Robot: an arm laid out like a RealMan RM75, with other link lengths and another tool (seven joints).
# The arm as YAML. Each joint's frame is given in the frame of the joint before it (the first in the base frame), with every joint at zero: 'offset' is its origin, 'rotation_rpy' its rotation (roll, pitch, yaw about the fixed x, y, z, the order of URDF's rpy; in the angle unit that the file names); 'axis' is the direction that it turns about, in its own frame. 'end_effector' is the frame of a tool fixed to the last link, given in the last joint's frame.
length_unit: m
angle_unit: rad
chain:
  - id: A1
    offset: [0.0, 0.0, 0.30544]
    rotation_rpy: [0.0, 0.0, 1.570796]
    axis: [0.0, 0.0, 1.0]
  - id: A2
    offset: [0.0, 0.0, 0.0]
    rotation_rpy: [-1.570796, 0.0, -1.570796]
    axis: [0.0, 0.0, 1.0]
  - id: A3
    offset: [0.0, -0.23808, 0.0]
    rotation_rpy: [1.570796, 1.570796, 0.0]
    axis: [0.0, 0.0, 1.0]
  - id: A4
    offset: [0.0, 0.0, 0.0]
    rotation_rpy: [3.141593, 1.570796, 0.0]
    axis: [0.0, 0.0, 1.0]
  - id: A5
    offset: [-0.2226, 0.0, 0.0]
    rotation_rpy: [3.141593, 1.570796, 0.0]
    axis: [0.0, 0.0, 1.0]
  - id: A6
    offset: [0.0, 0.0, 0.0]
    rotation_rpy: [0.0, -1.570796, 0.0]
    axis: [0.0, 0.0, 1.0]
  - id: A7
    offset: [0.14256, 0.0, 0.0]
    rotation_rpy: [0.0, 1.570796, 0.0]
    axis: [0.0, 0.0, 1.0]
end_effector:
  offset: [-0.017, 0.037, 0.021]
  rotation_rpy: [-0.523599, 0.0, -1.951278]
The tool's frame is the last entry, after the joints.
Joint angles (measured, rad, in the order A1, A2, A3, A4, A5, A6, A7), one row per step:
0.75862, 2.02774, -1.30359, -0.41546, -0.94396, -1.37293, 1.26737
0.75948, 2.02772, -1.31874, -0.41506, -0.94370, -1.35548, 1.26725
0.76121, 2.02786, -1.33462, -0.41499, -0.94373, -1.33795, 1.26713
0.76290, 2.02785, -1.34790, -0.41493, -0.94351, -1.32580, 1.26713
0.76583, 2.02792, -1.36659, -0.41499, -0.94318, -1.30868, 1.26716
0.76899, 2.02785, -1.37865, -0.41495, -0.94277, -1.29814, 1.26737
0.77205, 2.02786, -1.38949, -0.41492, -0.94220, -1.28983, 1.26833
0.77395, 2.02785, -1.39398, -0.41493, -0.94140, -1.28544, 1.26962
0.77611, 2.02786, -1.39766, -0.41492, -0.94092, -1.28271, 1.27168
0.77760, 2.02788, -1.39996, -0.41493, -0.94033, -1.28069, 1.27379
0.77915, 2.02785, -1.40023, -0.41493, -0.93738, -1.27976, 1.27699
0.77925, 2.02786, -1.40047, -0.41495, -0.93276, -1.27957, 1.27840
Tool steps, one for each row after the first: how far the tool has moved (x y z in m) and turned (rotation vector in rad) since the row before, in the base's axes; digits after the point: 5 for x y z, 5 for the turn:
0.00139, 0.00041, -0.00326, -0.00358, -0.01688, -0.00719
0.00105, 0.00036, -0.00341, -0.00388, -0.01758, -0.00555
0.00062, 0.00001, -0.00267, -0.00393, -0.01350, -0.00239
0.00067, 0.00005, -0.00373, -0.00530, -0.01901, -0.00259
-0.00004, 0.00013, -0.00232, -0.00350, -0.01195, -0.00016
-0.00025, -0.00004, -0.00203, -0.00406, -0.00975, 0.00053
-0.00034, 0.00021, -0.00079, -0.00169, -0.00368, -0.00058
-0.00059, 0.00008, -0.00063, -0.00253, -0.00241, 0.00025
-0.00045, 0.00010, -0.00037, -0.00193, -0.00109, -0.00053
-0.00087, 0.00041, 0.00027, -0.00108, 0.00312, -0.00199
-0.00052, 0.00032, 0.00044, 0.00043, 0.00435, -0.00235

